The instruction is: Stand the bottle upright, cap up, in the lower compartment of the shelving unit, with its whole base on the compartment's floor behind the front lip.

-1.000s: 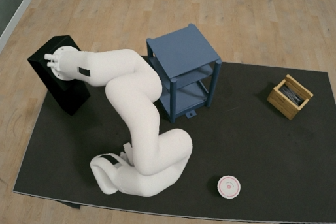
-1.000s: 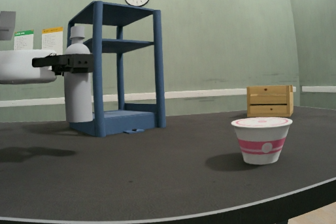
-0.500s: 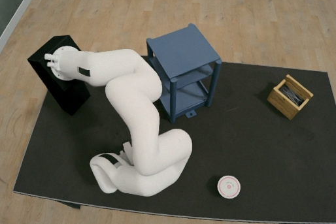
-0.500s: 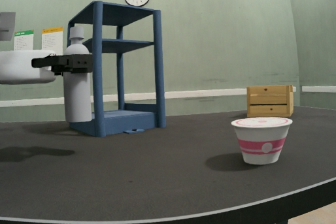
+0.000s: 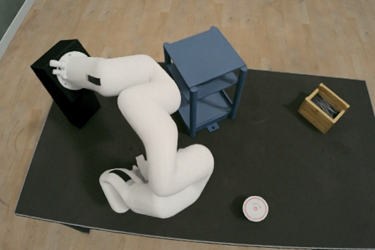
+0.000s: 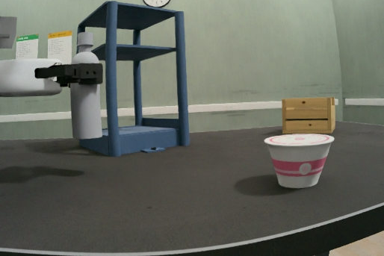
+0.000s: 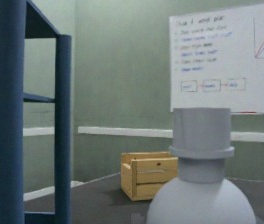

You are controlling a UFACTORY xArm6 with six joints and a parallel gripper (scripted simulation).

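Now: the shelving unit 200 mm ahead of my hand, 260 mm to the left of it and 20 mm above it. Round my hand: pink cup 180 mm ahead, 260 mm to the right, 130 mm below; then bottle 10 mm above; then wooden crate 700 mm ahead, 10 mm to the right, 120 mm below.
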